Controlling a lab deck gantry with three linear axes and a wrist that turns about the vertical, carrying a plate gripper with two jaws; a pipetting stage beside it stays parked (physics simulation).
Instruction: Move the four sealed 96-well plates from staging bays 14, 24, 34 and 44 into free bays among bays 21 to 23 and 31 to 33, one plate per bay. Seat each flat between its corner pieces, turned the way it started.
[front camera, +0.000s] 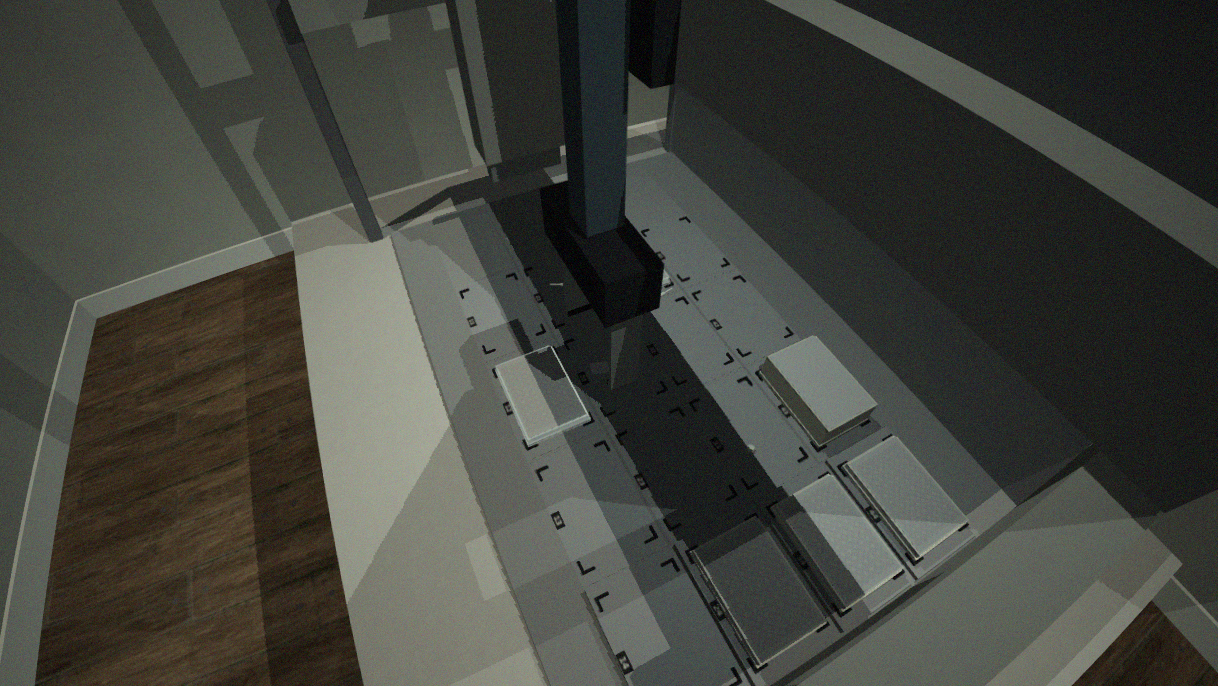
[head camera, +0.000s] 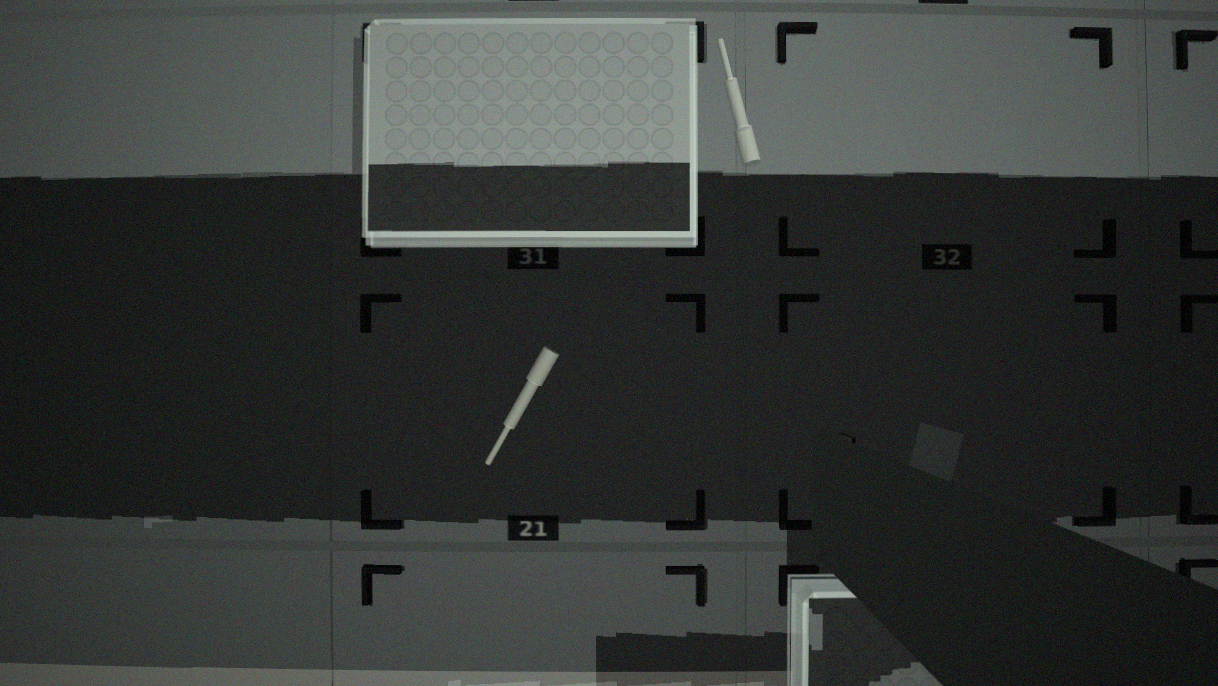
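Pixels of known places: gripper, fingertip midpoint: (front camera: 599, 344) (head camera: 1034, 491); robot's base, link origin: (front camera: 462, 293).
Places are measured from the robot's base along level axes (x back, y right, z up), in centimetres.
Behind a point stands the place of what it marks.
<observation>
Three pale plates sit in the staging column: bay 24 holds a shaded plate (front camera: 762, 588) @(x -56.0, y -15.2, z 2.9 cm), bay 34 a partly lit plate (front camera: 860, 532) @(x -56.5, y -28.1, z 2.9 cm), bay 44 another plate (front camera: 912, 494) @(x -56.2, y -36.7, z 2.9 cm). Bay 14 (front camera: 681, 651) @(x -57.2, y -5.1, z 1.4 cm) holds no plate. A plate with round well marks (head camera: 528, 110) @(x -6.4, y -26.3, z 1.4 cm) lies flat in bay 31; its edge (front camera: 667, 282) @(x -12.7, y -29.4, z 0.6 cm) shows beside the gripper. Another plate (front camera: 541, 396) @(x -23.9, y -4.1, z 1.4 cm) (head camera: 797, 639) @(x -16.6, y -6.3, z 0.8 cm) lies in bay 12. Bays 21, 22, 32, 23 and 33 hold no plate. My gripper (front camera: 615, 357) @(x -22.4, y -13.1, z 5.5 cm) is open and holds nothing, raised over the deck's middle; its jaws are mostly hidden in shadow.
A tall pale block (front camera: 822, 383) @(x -39.7, y -36.1, z 4.2 cm) stands in bay 43. A thin stepped stick (front camera: 556, 283) @(x -5.2, y -13.8, z 0.3 cm) (head camera: 524, 404) @(x -6.1, y -15.3, z 0.5 cm) lies in bay 21, another stick (head camera: 739, 102) @(x -14.4, y -27.0, z 0.5 cm) between bays 31 and 32. A small square piece (front camera: 599, 368) @(x -22.4, y -13.0, z 0.1 cm) (head camera: 935, 451) @(x -22.3, y -13.4, z 0.1 cm) lies in bay 22, a small round bit (front camera: 751, 447) @(x -41.6, y -24.5, z 0.4 cm) in bay 33.
</observation>
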